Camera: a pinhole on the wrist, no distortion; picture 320 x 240 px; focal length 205.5 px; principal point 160.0 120.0 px. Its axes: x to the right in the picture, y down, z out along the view. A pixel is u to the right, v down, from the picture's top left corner.
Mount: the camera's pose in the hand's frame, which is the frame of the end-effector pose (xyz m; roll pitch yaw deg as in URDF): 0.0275 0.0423 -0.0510 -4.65 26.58 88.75
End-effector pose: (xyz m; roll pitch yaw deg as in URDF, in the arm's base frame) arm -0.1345 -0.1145 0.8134 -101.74 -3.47 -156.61
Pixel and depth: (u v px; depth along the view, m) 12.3 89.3 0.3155
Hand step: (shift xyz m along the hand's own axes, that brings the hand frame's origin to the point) 0.0476 -0.0185 0.3351
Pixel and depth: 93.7 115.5 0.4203
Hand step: 0.0041 0.1093 0.3850
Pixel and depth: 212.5 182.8 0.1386
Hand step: -0.0239 0.1354 0.0536
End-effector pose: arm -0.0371 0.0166 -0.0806 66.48 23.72 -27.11
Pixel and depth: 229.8 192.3 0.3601
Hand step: -0.1221 0.3110 0.2061
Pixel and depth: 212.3 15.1 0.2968
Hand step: 0.1589 0.2449 0.1907
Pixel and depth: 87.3 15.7 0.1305
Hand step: 0.0833 0.0604 0.0908
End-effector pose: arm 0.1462 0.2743 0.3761 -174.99 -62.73 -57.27
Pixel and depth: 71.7 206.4 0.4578
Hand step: -0.2009 0.0686 0.4311
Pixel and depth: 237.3 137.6 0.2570
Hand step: -0.0109 0.2435 0.1332
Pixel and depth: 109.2 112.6 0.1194
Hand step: 0.0227 0.0694 0.0689
